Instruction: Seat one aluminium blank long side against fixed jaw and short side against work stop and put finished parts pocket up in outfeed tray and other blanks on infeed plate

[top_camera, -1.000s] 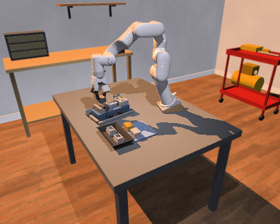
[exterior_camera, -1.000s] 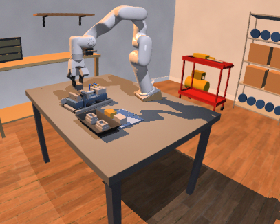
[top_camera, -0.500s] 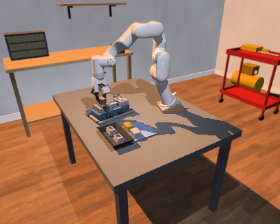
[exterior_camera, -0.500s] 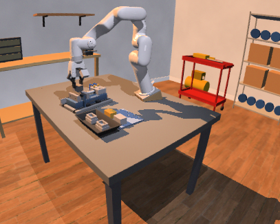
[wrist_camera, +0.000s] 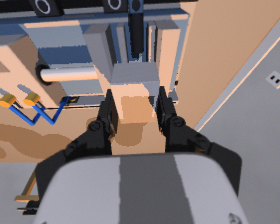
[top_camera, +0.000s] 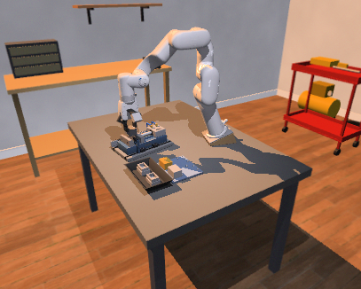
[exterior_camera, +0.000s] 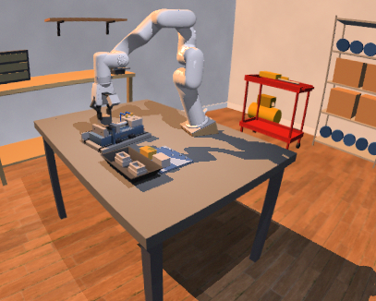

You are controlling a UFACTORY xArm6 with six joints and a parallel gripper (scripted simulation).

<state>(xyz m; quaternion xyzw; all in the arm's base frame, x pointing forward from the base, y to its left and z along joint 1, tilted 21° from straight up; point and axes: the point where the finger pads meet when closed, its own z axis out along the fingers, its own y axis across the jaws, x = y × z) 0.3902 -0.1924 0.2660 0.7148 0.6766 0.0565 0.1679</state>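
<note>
My gripper is now 20 mm above the aluminium blank. Round my hand: vise 100 mm below, 60 mm behind, 10 mm to the left; then work stop rod 50 mm to the left, 50 mm below, 10 mm ahead; then white cylinder rod 90 mm behind, 70 mm below, 10 mm to the left.
</note>
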